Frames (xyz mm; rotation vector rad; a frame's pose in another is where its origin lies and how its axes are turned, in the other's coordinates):
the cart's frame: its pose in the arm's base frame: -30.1 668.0 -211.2 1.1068 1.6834 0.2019
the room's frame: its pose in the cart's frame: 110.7 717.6 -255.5 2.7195 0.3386 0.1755
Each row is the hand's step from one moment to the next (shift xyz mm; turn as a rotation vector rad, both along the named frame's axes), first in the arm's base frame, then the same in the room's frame.
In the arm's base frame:
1: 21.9 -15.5 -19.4 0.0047 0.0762 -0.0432
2: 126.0 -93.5 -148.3 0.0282 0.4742 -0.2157
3: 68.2 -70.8 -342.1 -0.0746 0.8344 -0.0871
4: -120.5 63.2 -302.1 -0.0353 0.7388 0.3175
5: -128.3 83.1 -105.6 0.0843 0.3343 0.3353
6: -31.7 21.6 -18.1 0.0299 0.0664 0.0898
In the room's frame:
1: 1.5 20.2 -26.2 0.0867 -0.0011 0.0133
2: 24.0 149.9 -153.6 0.5119 -0.0522 0.0862
3: 131.5 314.7 -101.9 0.7247 -0.3195 0.2865
4: 184.8 248.8 117.2 0.4438 -0.6255 0.2442
5: 98.2 72.6 140.0 0.1217 -0.4647 0.0237
6: 21.0 10.6 35.3 0.0148 -0.1145 -0.0068

